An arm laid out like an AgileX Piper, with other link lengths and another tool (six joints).
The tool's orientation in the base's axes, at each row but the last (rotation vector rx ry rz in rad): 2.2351, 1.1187, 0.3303; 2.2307, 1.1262, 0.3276; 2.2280, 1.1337, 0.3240; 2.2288, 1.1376, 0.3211; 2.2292, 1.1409, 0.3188; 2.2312, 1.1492, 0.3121; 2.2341, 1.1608, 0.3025; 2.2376, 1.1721, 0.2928; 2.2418, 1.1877, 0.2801; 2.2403, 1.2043, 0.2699; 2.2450, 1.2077, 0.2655; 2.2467, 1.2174, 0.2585
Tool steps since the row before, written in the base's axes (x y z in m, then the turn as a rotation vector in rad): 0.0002, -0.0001, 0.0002, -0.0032, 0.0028, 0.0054; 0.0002, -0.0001, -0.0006, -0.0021, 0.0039, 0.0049; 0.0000, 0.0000, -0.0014, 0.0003, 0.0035, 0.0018; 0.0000, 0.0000, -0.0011, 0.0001, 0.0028, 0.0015; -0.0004, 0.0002, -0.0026, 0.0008, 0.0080, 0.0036; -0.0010, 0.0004, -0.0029, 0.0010, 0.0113, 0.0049; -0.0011, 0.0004, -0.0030, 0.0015, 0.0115, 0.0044; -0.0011, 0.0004, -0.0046, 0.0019, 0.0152, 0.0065; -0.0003, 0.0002, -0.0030, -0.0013, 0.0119, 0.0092; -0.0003, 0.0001, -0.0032, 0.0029, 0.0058, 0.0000; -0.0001, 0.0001, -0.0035, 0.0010, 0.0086, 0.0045; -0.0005, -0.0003, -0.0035, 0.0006, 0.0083, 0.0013
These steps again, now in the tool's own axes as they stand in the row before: 0.0000, 0.0003, 0.0000, 0.0000, 0.0000, -0.0069; 0.0001, -0.0002, 0.0006, 0.0016, -0.0001, -0.0064; 0.0001, -0.0009, 0.0011, 0.0029, -0.0003, -0.0027; 0.0001, -0.0007, 0.0009, 0.0022, -0.0003, -0.0023; 0.0001, -0.0019, 0.0018, 0.0066, -0.0008, -0.0057; -0.0001, -0.0026, 0.0017, 0.0093, -0.0014, -0.0080; -0.0001, -0.0027, 0.0017, 0.0098, -0.0014, -0.0074; 0.0000, -0.0036, 0.0030, 0.0129, -0.0015, -0.0104; 0.0002, -0.0020, 0.0022, 0.0081, -0.0007, -0.0127; 0.0002, -0.0021, 0.0024, 0.0064, -0.0005, -0.0010; 0.0003, -0.0021, 0.0028, 0.0072, -0.0004, -0.0066; -0.0002, -0.0022, 0.0028, 0.0070, -0.0024, -0.0040
